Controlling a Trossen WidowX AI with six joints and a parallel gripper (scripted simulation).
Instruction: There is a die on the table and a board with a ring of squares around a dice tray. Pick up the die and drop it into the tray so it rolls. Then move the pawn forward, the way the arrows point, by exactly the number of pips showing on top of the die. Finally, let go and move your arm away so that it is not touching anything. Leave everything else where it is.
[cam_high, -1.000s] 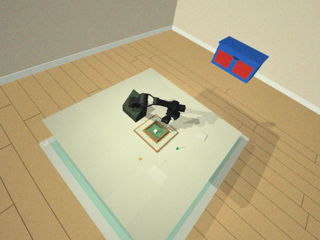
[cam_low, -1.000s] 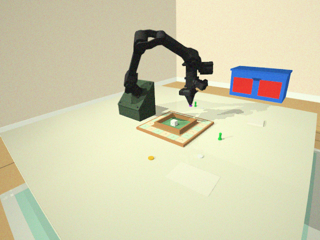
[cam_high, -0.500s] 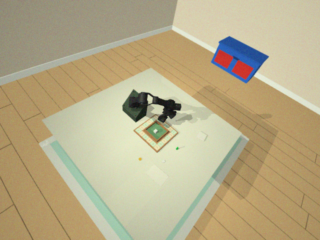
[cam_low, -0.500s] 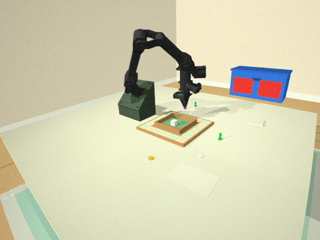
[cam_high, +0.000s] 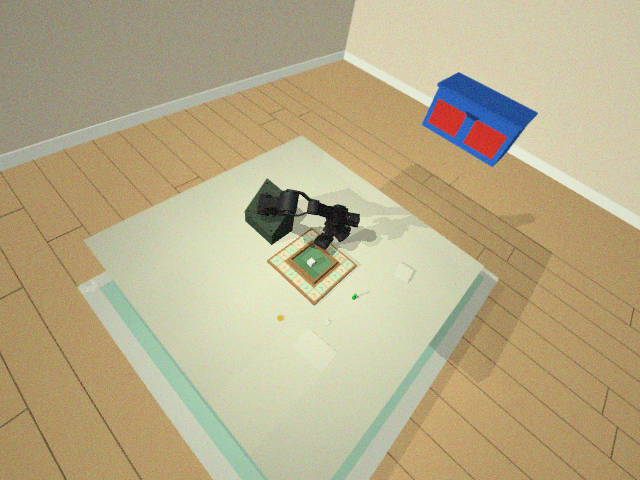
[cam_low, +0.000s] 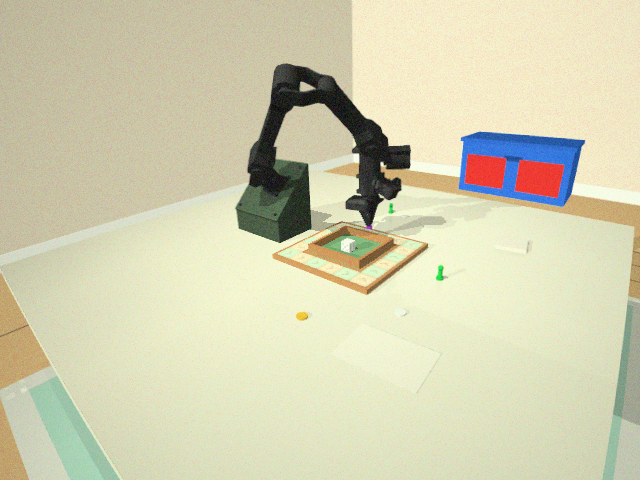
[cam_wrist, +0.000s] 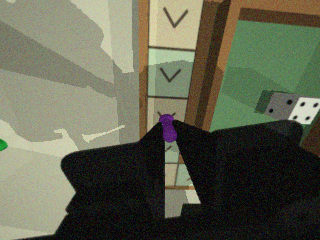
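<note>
My gripper tip is 10 mm below the purple pawn. Also, from my gripper tip: white die (40 mm ahead, 120 mm to the right, 10 mm below); green dice tray (30 mm ahead, 110 mm to the right, 30 mm below); white block (320 mm ahead, 210 mm to the left, 30 mm below).
</note>
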